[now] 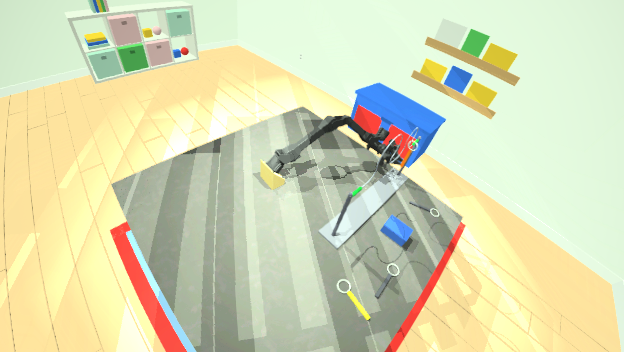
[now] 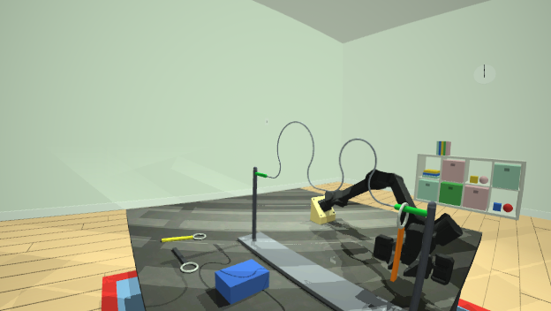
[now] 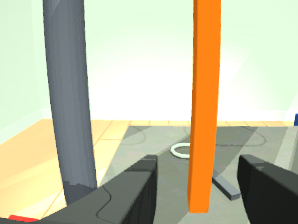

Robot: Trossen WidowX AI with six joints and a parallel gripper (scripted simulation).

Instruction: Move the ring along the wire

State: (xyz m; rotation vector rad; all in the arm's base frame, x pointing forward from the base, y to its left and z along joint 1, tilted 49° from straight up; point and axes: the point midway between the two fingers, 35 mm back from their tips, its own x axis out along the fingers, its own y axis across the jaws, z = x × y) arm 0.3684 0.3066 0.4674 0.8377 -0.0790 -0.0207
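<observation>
The clamp rig is 250 mm to the right of my gripper tip, 100 mm above it and 10 mm ahead of it. From my gripper tip the other things lie so: orange-handled ring 80 mm above; yellow-handled ring 680 mm to the right, 230 mm ahead, 130 mm below.
</observation>
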